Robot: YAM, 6 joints.
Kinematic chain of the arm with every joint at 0, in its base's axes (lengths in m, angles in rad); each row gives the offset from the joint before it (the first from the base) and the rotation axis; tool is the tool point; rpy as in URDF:
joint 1: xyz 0 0 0.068 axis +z
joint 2: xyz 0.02 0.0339 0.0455 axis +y
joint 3: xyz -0.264 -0.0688 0 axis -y
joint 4: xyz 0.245 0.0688 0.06 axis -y
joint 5: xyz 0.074 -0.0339 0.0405 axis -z
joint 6: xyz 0.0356 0 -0.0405 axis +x
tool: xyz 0 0 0 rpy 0 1.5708 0
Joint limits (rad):
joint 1: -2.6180..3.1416
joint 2: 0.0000..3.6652
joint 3: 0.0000..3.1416
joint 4: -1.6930..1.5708
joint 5: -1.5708..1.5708
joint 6: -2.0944..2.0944
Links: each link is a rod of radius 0.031 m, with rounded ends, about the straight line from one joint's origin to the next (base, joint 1, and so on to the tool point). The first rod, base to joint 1, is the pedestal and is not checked.
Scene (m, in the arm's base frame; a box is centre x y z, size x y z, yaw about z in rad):
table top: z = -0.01
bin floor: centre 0.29 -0.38 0 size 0.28 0.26 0.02 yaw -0.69
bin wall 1: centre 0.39 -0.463 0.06 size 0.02 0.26 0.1 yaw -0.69
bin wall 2: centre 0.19 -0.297 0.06 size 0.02 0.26 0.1 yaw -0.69
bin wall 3: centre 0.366 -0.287 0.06 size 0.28 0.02 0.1 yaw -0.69
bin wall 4: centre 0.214 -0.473 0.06 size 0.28 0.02 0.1 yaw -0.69
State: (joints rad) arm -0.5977 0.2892 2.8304 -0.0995 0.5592 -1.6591
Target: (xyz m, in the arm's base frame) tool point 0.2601 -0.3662 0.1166
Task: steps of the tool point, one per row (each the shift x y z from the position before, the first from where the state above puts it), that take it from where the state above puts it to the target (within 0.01 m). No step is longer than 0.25 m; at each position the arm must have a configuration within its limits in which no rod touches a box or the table.
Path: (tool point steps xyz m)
1: 0.1237 -0.0614 0.1924
2: 0.1652 -0.1115 0.1182
3: 0.1723 -0.1421 0.0261
4: 0.1468 -0.1454 -0.0652
5: 0.0975 -0.1196 -0.1381
6: 0.0376 -0.0705 -0.1792
7: -0.0187 -0.0089 -0.1824

